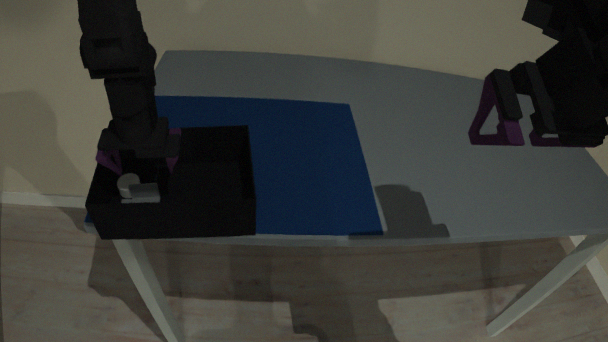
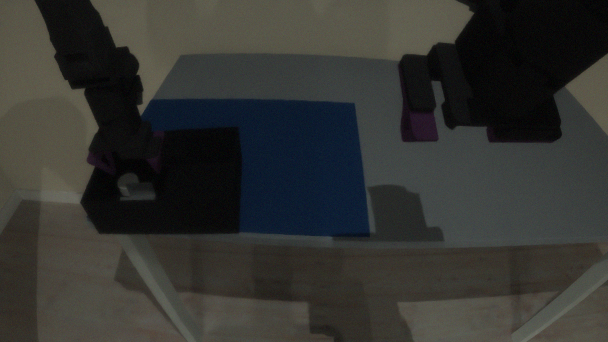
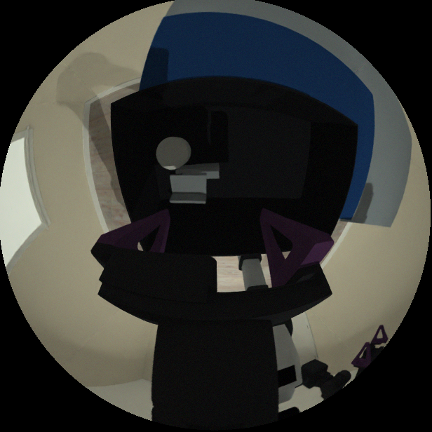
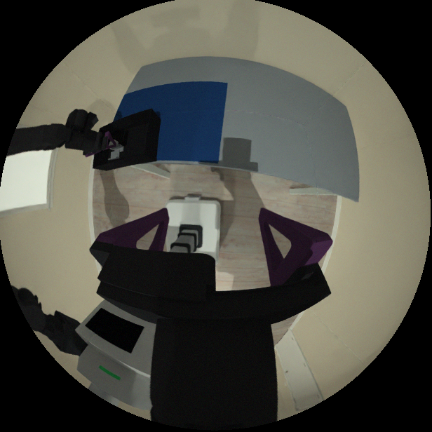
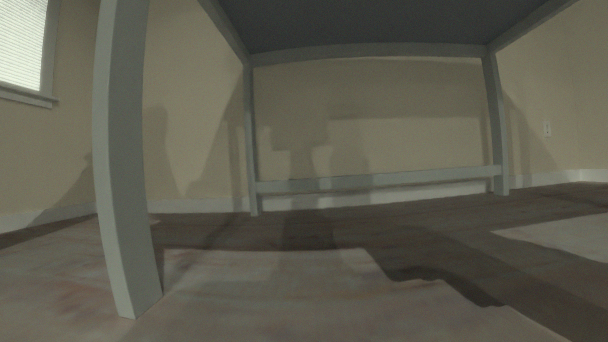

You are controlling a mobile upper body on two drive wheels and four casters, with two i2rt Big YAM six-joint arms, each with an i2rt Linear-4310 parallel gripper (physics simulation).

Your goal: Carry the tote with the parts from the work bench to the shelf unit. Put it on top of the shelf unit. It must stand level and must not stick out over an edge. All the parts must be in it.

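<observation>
A black open tote rests at the left end of the work bench, its front wall hiding part of the bench's front edge. Inside its left part are a round grey part and a light grey angular part. Darker contents are hard to make out. My left gripper is open over the tote's left end. My right gripper is open, apart from the tote. The shelf unit does not show.
A blue mat lies under and beside the tote. Bench legs stand on the wooden floor. A wall rises behind the bench. A window shows at the left.
</observation>
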